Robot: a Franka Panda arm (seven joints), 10 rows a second.
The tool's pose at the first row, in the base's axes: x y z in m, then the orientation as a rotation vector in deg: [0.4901 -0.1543 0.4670 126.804 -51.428 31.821]
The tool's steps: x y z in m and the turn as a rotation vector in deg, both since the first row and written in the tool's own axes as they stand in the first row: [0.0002 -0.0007 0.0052 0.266 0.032 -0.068]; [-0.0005 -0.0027 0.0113 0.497 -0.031 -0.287]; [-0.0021 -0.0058 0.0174 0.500 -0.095 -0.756]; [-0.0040 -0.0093 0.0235 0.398 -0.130 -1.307]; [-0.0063 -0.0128 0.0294 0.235 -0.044 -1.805]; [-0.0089 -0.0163 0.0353 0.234 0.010 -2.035]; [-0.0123 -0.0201 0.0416 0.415 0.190 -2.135]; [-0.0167 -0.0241 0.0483 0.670 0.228 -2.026]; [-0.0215 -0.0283 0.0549 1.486 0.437 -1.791]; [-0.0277 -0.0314 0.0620 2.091 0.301 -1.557]
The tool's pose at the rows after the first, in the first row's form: [0.4914 -0.1578 0.4633 127.050 -51.308 31.973]; [0.4932 -0.1608 0.4579 127.359 -51.066 31.933]; [0.4952 -0.1628 0.4514 127.546 -50.556 31.646]; [0.4972 -0.1645 0.4447 127.651 -49.947 31.292]; [0.4990 -0.1659 0.4378 127.625 -49.344 31.057]; [0.5006 -0.1671 0.4307 127.672 -49.050 31.005]; [0.5019 -0.1681 0.4228 127.782 -48.824 31.250]; [0.5027 -0.1689 0.4139 127.958 -48.904 31.485]; [0.5034 -0.1693 0.4047 128.515 -48.983 32.277]; [0.5024 -0.1700 0.3949 129.045 -49.261 32.585]
